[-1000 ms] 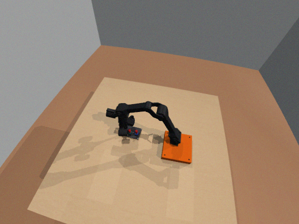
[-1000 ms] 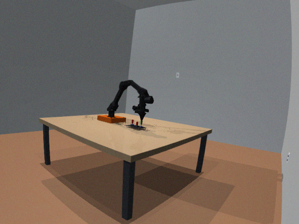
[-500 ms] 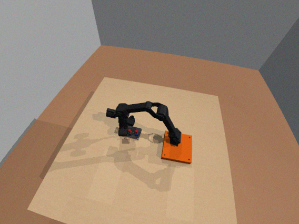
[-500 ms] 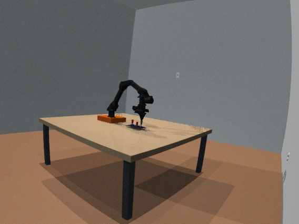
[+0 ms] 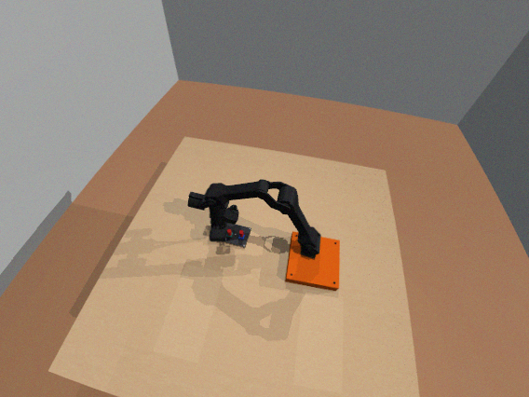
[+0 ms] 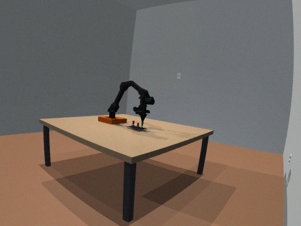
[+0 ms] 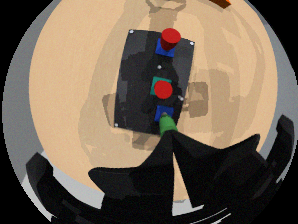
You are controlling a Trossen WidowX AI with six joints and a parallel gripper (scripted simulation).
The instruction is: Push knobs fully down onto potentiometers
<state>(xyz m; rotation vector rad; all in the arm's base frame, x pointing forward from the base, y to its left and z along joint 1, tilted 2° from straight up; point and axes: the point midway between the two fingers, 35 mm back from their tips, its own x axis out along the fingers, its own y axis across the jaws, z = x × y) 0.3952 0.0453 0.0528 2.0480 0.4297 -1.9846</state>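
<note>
My gripper tip is 1 cm above the green knob. The rest, counted from my gripper tip: red knob: 9 cm behind, 2 cm to the right, 2 cm below.
</note>
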